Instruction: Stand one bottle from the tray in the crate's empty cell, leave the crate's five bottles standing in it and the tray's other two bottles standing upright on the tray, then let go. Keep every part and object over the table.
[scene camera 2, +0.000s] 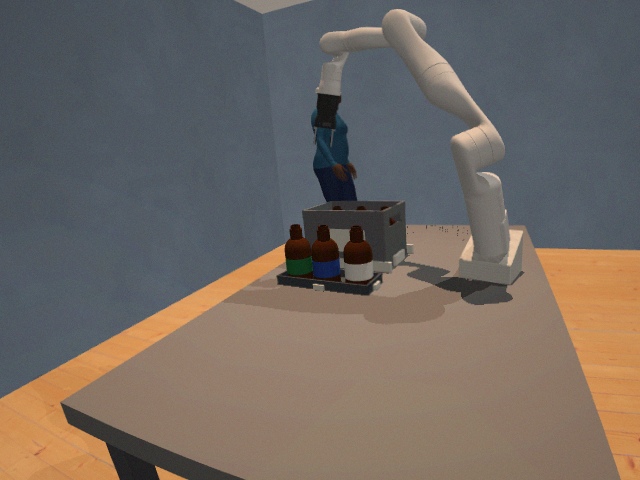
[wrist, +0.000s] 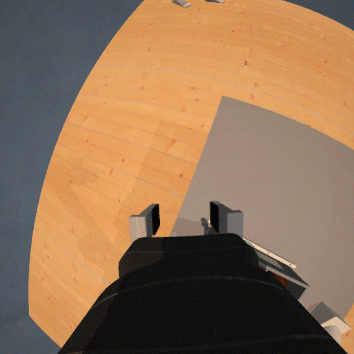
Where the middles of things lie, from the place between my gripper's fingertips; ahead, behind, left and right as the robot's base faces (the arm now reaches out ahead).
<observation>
My gripper is now 35 cm to the right of the blue-label bottle (scene camera 2: 325, 254), 29 cm above it and 22 cm past it.
</observation>
